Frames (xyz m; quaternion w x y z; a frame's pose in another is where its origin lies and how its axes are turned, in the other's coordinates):
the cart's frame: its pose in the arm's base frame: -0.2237 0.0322 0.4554 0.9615 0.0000 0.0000 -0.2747
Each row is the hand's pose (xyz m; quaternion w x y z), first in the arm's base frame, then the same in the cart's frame.
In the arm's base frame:
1: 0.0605 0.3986 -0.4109 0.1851 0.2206 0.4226 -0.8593
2: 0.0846 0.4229 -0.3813 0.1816 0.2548 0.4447 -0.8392
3: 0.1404 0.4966 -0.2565 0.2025 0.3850 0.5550 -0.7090
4: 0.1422 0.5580 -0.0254 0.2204 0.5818 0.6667 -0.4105
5: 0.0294 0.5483 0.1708 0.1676 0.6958 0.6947 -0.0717
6: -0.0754 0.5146 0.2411 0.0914 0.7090 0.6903 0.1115
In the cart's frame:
1: 0.0477 0.4612 -0.8663 0.4141 0.0960 0.4670 -0.7754
2: 0.0554 0.4946 -0.8367 0.4052 0.1228 0.4976 -0.7571
3: 0.0638 0.5867 -0.7119 0.3895 0.2177 0.6394 -0.6261
4: 0.0329 0.6397 -0.4808 0.3247 0.3763 0.8008 -0.3342
5: -0.0577 0.5719 -0.2846 0.1809 0.4782 0.8591 -0.0229
6: -0.1289 0.4879 -0.2143 0.0573 0.4921 0.8585 0.1323

